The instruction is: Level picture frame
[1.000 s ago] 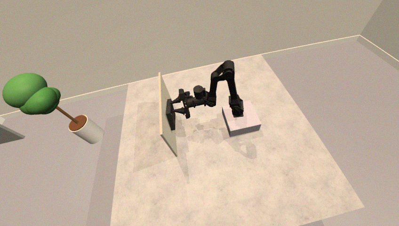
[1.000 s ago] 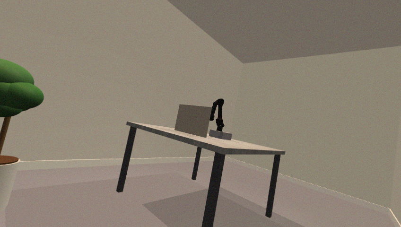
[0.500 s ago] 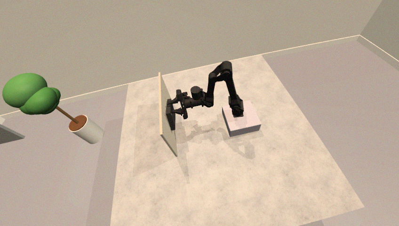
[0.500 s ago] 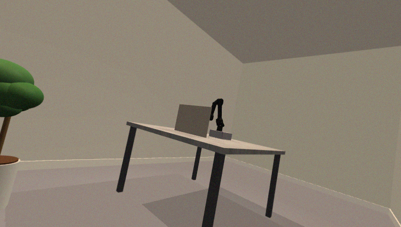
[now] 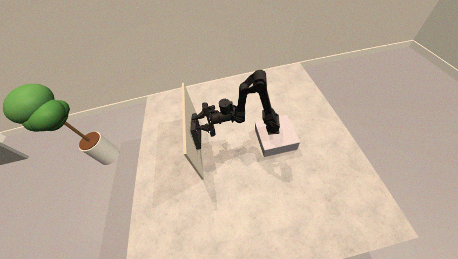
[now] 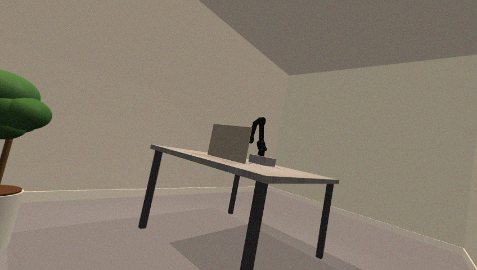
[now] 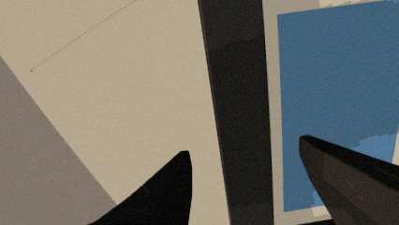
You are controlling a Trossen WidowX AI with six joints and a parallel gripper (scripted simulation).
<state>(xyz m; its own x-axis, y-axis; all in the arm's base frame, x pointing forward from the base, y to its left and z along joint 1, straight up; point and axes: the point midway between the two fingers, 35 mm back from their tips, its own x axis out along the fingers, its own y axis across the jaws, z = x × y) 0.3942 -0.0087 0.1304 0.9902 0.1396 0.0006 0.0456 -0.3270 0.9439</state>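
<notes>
Now: the picture frame 1 cm to the left of my gripper tip and 5 cm below it. Also, from my gripper tip: wall panel 2 cm ahead, 6 cm below.
</notes>
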